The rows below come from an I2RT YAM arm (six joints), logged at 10 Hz.
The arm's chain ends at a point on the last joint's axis. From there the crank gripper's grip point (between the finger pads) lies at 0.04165 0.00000 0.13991 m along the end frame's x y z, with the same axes.
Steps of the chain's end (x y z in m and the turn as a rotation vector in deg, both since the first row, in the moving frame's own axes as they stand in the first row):
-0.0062, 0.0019, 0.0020, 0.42, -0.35, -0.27
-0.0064, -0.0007, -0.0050, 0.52, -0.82, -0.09
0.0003, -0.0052, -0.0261, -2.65, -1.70, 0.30
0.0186, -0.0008, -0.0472, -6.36, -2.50, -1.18
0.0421, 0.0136, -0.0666, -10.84, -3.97, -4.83
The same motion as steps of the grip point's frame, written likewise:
-0.0071, 0.0007, 0.0022, 0.42, -0.35, -0.27
-0.0084, -0.0020, -0.0044, 0.52, -0.82, -0.09
-0.0039, 0.0015, -0.0251, -2.65, -1.70, 0.30
0.0126, 0.0140, -0.0463, -6.36, -2.50, -1.18
0.0333, 0.0371, -0.0662, -10.84, -3.97, -4.83

